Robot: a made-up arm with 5 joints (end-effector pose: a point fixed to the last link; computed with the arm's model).
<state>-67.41 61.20 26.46 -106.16 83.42</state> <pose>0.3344 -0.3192 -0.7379 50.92 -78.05 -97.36</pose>
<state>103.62 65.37 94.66 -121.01 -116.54</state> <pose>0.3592 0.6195 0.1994 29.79 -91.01 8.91</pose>
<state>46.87 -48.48 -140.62 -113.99 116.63</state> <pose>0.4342 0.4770 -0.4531 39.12 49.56 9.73</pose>
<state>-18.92 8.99 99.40 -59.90 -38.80</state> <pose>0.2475 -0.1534 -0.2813 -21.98 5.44 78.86</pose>
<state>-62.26 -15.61 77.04 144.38 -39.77</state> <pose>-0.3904 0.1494 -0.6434 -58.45 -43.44 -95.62</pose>
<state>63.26 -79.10 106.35 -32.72 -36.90</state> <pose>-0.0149 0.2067 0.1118 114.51 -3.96 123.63</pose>
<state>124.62 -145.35 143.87 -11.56 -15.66</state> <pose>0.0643 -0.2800 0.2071 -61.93 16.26 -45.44</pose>
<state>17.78 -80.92 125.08 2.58 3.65</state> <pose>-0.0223 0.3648 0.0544 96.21 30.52 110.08</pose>
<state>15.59 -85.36 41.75 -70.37 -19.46</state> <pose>-0.0552 0.1528 0.3790 5.77 85.36 4.22</pose>
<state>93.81 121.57 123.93 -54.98 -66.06</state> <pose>0.5161 -0.1300 0.0618 -52.58 -70.70 8.15</pose>
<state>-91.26 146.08 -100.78 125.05 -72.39</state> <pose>-0.0517 0.5273 0.2914 93.60 42.37 -89.01</pose>
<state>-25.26 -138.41 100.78 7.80 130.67</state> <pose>0.0911 0.3642 0.0942 -38.15 133.85 -40.59</pose>
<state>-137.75 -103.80 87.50 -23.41 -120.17</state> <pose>-0.0133 -0.1516 -0.1001 38.53 71.37 31.54</pose>
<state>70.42 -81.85 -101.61 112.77 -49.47</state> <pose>0.0485 0.4933 -0.4074 96.27 36.07 94.99</pose>
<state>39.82 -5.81 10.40 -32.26 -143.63</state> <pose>0.1924 0.4992 0.0088 29.45 -38.95 117.84</pose>
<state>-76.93 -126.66 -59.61 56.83 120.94</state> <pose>-0.1773 -0.1556 -0.0029 112.50 -12.59 85.96</pose>
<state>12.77 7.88 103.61 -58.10 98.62</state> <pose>0.1850 0.0297 -0.3222 15.48 -1.37 -53.68</pose>
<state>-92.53 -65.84 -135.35 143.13 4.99</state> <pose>0.1252 -0.4549 0.5915 -79.66 52.07 -50.48</pose>
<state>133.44 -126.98 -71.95 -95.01 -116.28</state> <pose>-0.1634 -0.3245 0.6306 30.22 68.27 92.03</pose>
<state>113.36 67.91 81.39 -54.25 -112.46</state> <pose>0.5097 0.2535 0.2892 -6.47 -100.67 35.46</pose>
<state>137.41 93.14 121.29 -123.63 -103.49</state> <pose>0.6025 0.4212 0.1790 26.11 -85.15 -30.45</pose>
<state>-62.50 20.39 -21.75 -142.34 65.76</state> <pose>0.5760 0.1972 -0.9268 -54.38 61.61 123.71</pose>
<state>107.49 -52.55 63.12 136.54 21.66</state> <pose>-0.2018 -0.3208 0.9165 -40.77 106.74 -79.70</pose>
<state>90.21 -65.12 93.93 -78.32 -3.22</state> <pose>-0.1023 -0.0221 -0.0241 89.28 37.99 64.91</pose>
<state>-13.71 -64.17 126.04 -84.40 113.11</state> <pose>-0.0530 -0.2282 0.0383 -50.86 48.11 -70.77</pose>
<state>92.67 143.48 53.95 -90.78 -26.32</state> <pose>0.8330 0.0884 0.2866 46.97 -103.91 -115.70</pose>
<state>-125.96 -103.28 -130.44 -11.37 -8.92</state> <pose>-0.0265 -0.1781 -0.1238 74.96 49.90 73.61</pose>
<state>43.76 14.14 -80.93 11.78 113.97</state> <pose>0.4447 0.3555 -0.0630 -17.94 -64.23 158.40</pose>
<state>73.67 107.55 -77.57 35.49 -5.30</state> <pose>0.5230 -0.1834 0.0763 82.27 -76.33 -92.67</pose>
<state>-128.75 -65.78 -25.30 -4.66 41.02</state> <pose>0.0172 -0.3341 0.0355 -134.53 -44.38 -108.92</pose>
